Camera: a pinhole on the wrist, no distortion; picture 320 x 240 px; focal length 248.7 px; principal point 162.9 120.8 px. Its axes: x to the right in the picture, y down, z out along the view. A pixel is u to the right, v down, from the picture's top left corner.
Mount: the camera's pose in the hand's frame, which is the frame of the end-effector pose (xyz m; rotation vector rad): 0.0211 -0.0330 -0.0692 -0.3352 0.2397 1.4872
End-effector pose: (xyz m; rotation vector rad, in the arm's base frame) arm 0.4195 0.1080 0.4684 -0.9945 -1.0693 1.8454
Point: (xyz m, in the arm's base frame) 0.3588 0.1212 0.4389
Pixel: 216 69
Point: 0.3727 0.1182 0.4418
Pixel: 218 84
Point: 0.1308 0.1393 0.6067
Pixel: 40 31
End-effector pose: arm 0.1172 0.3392 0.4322 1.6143 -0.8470 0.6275
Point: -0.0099 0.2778 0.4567
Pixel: 291 210
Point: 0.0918 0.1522 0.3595
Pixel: 91 158
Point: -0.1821 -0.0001 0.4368
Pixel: 226 179
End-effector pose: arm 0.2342 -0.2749 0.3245 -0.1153 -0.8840 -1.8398
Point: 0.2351 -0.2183 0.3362
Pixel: 126 232
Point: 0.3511 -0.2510 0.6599
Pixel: 282 76
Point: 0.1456 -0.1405 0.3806
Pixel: 12 172
